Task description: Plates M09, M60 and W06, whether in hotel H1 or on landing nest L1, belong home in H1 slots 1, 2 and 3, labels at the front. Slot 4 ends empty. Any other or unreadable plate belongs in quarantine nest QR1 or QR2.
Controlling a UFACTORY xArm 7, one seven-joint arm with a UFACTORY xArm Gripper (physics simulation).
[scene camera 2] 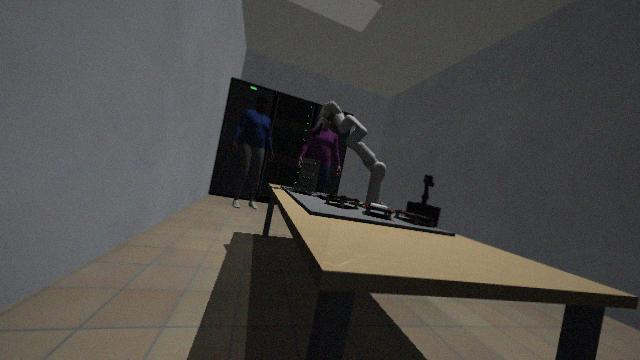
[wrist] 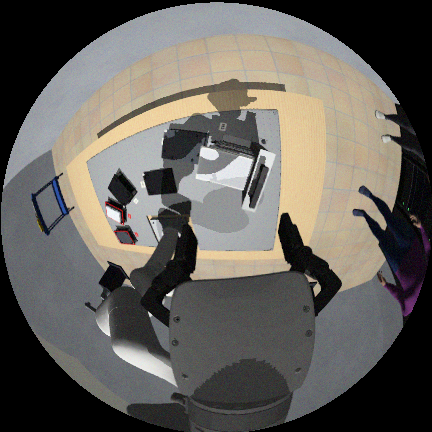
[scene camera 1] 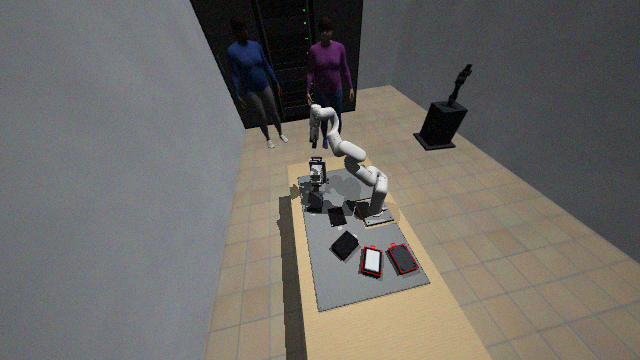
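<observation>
Hotel H1 stands upright at the far end of the grey board. A pale plate shows at its top in the wrist view; lower slots and labels cannot be read. My gripper is open and empty, high beyond the hotel, fingers pointing down. Its fingers are too dark to make out in scene camera 2. A white plate lies in one of two red-rimmed nests; the other red-rimmed nest has a dark inside. Nest names are unreadable.
A black nest sits beside the hotel, partly in shadow. A flat black pad and a turned black nest follow along the board. Two people stand beyond the table.
</observation>
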